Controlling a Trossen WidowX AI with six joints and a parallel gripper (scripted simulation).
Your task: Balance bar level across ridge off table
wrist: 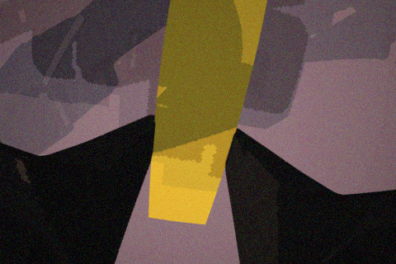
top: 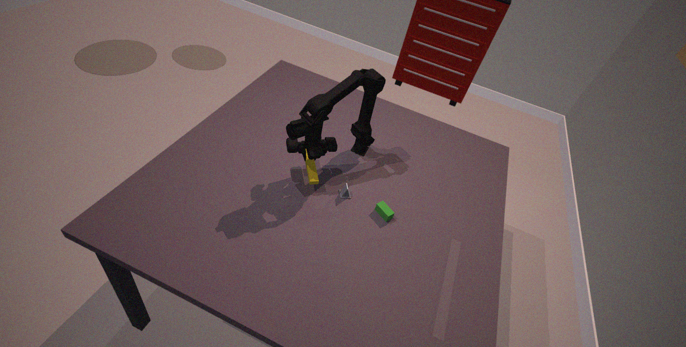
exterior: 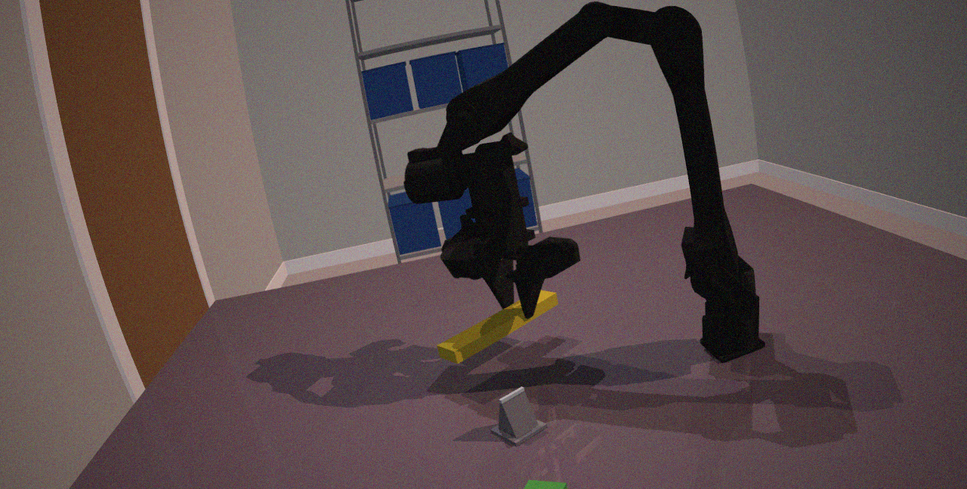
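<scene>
Now: the yellow bar 30 mm ahead of my gripper tip and 20 mm to the left of it. Also, from my gripper tip: green block: 340 mm to the left, 50 mm ahead, 40 mm below.
</scene>
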